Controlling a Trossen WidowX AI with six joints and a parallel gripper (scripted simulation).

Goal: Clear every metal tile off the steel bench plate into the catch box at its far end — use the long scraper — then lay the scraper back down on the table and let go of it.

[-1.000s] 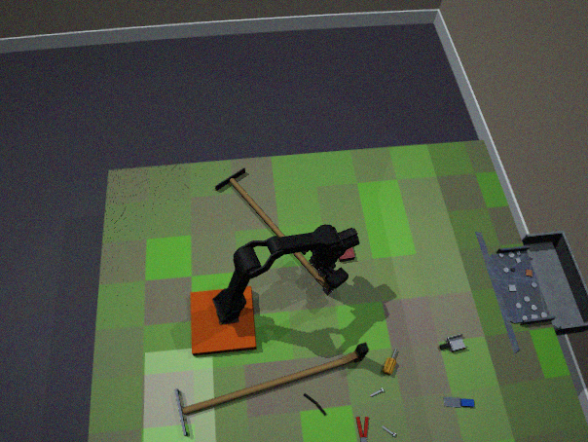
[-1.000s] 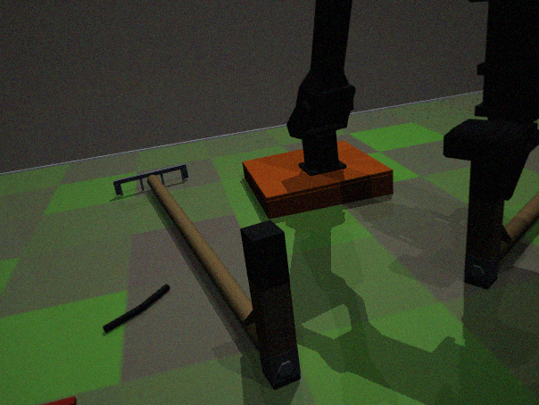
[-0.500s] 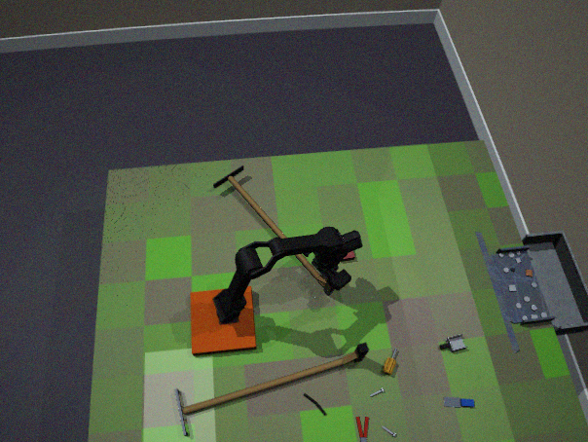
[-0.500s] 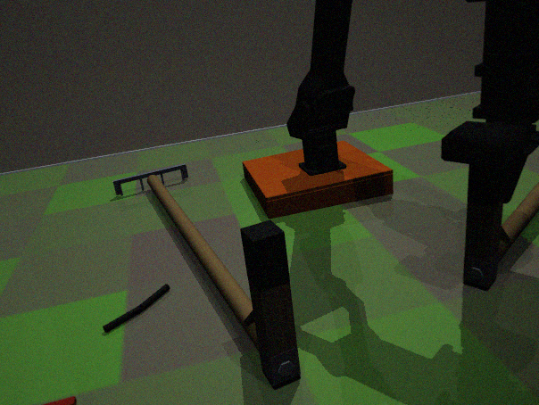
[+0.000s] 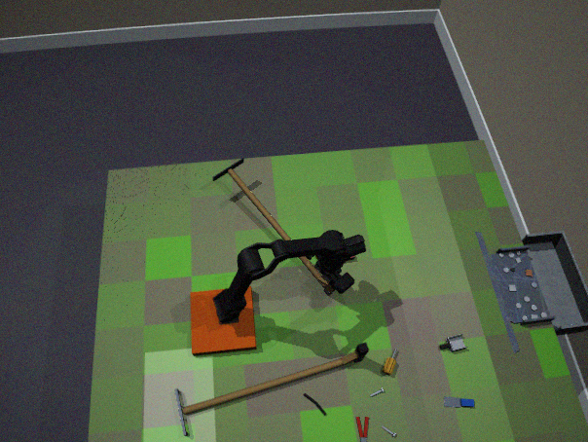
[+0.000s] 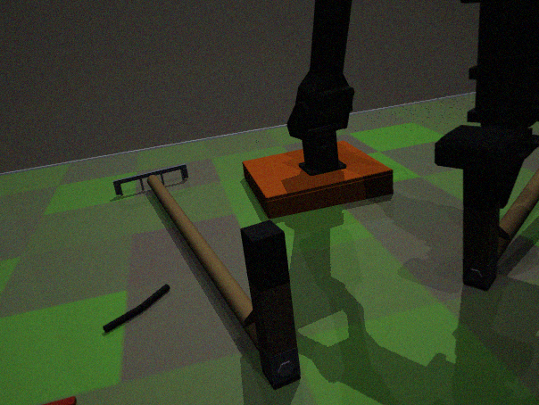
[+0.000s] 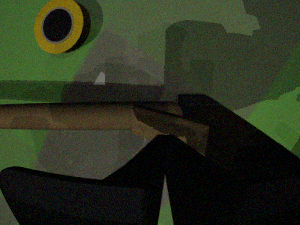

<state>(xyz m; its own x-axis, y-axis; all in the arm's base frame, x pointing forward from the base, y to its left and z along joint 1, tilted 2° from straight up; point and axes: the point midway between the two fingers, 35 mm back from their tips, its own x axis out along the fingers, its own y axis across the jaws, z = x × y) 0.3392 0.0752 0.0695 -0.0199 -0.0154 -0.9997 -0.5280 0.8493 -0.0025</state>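
The long scraper is 130 mm behind my gripper tip, 200 mm to the left of it and 20 mm above it. From my gripper tip the other things lie so: yellow ring (10 mm ahead, 110 mm to the left, 70 mm below); then black strip (100 mm behind, 390 mm to the right, 80 mm below); then red block (90 mm ahead, 120 mm to the left, 70 mm below).
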